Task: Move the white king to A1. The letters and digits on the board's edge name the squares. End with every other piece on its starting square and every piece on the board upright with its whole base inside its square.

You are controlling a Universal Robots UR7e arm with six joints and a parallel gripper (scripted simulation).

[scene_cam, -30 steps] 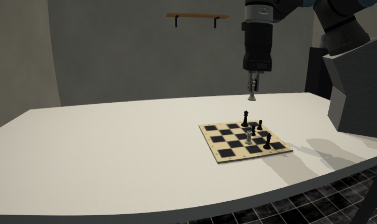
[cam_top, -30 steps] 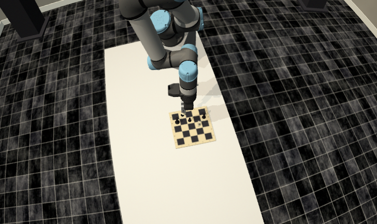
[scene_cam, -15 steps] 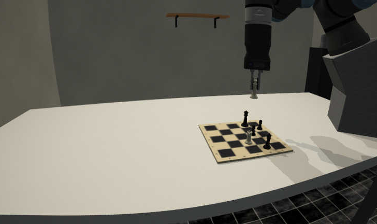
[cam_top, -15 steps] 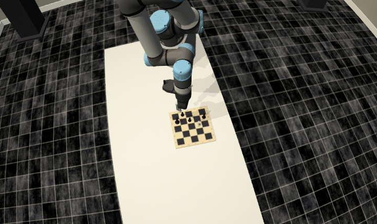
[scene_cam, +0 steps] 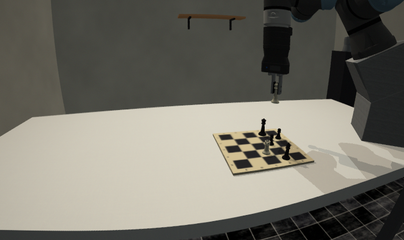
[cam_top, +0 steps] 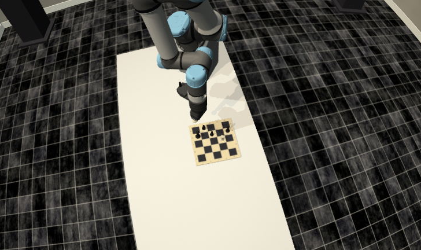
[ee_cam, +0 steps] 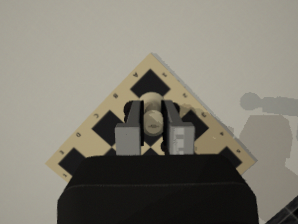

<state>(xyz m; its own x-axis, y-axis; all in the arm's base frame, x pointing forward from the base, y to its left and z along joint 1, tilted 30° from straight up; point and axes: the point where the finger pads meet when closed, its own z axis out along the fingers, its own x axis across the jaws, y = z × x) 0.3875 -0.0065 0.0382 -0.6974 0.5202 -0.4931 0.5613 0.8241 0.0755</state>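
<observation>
Right now the chessboard is 7 cm ahead of my hand, 8 cm to the left of it and 15 cm below it. Also, from my hand: white king (1 cm below).
</observation>
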